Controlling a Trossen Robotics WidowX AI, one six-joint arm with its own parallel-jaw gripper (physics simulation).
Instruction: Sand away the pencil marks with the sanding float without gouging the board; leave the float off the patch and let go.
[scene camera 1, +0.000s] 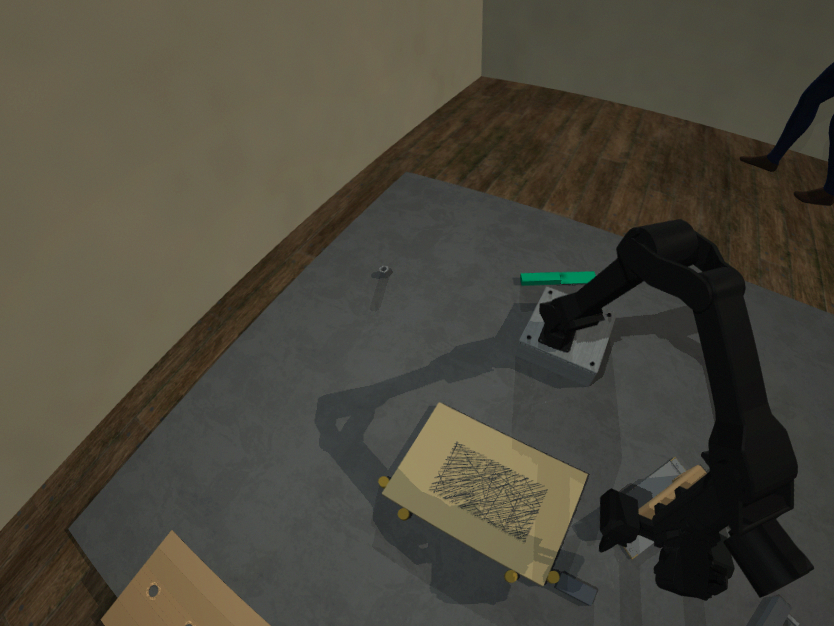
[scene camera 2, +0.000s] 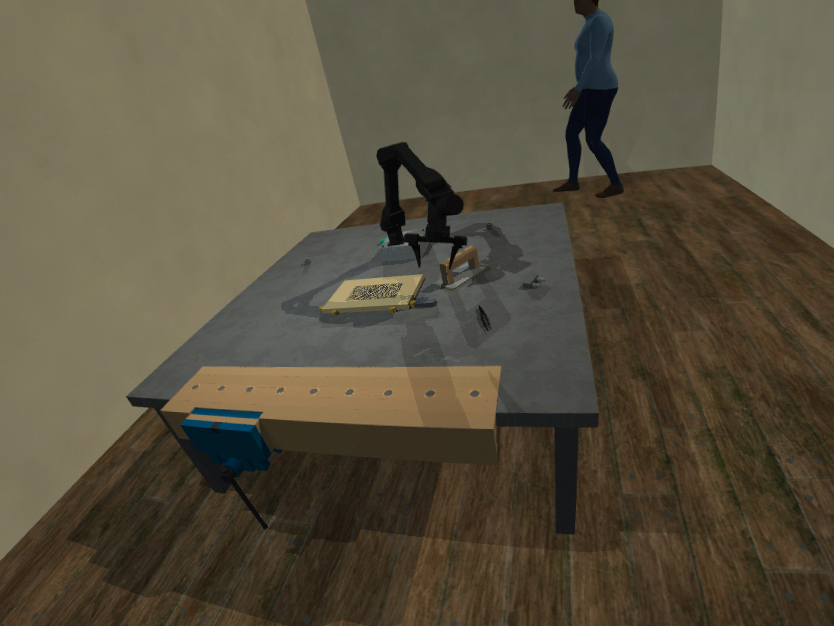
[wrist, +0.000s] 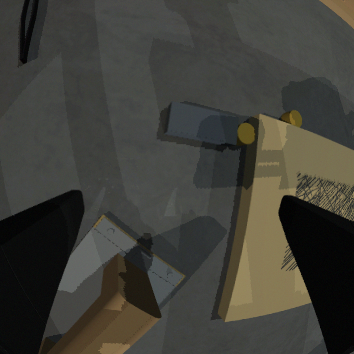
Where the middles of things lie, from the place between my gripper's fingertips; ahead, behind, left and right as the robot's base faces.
The sanding float (scene camera 1: 659, 487) lies 12 cm behind my hand, 6 cm to the left of it and 6 cm below it. Round my hand: grey stop (wrist: 184, 120): 9 cm below, 6 cm ahead, 4 cm to the right; pale wooden board (scene camera 1: 409, 487): 23 cm to the right, 13 cm below, 4 cm behind.
